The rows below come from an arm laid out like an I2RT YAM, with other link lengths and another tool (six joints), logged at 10 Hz.
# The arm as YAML. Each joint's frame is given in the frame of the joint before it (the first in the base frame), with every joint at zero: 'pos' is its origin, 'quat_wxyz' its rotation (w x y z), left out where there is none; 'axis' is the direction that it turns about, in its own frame. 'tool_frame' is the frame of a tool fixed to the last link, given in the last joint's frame.
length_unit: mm
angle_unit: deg
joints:
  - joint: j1
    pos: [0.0, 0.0, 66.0]
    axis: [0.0, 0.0, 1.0]
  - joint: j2
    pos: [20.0, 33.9, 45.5]
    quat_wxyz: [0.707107, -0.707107, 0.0, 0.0]
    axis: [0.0, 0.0, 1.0]
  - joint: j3
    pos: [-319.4, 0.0, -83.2]
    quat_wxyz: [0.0, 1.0, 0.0, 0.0]
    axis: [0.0, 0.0, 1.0]
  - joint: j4
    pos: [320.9, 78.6, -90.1]
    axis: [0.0, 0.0, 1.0]
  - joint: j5
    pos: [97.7, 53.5, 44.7]
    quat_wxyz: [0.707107, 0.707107, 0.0, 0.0]
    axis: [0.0, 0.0, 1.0]
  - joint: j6
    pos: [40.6, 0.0, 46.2]
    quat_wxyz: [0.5, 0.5, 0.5, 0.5]
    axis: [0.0, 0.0, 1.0]
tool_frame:
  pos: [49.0, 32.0, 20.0]
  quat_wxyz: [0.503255, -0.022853, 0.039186, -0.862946]
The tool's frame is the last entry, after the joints.
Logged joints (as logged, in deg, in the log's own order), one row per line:
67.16 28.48 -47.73 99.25 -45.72 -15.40
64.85 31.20 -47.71 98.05 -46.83 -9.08
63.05 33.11 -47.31 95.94 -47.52 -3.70
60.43 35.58 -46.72 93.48 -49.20 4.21
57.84 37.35 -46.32 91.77 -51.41 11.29
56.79 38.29 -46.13 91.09 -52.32 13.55
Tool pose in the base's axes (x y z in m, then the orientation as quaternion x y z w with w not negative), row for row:
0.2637 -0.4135 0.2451 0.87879 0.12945 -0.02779 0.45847
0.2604 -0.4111 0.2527 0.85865 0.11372 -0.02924 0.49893
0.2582 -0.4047 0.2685 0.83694 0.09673 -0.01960 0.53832
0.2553 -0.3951 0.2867 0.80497 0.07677 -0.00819 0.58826
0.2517 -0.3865 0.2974 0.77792 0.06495 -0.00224 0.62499
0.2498 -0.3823 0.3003 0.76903 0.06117 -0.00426 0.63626
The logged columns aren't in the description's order. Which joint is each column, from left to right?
Columns, left to right: j3, j5, j1, j2, j6, j4.
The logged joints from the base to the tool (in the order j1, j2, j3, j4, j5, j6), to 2 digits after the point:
-47.73 99.25 67.16 -15.40 28.48 -45.72
-47.71 98.05 64.85 -9.08 31.20 -46.83
-47.31 95.94 63.05 -3.70 33.11 -47.52
-46.72 93.48 60.43 4.21 35.58 -49.20
-46.32 91.77 57.84 11.29 37.35 -51.41
-46.13 91.09 56.79 13.55 38.29 -52.32

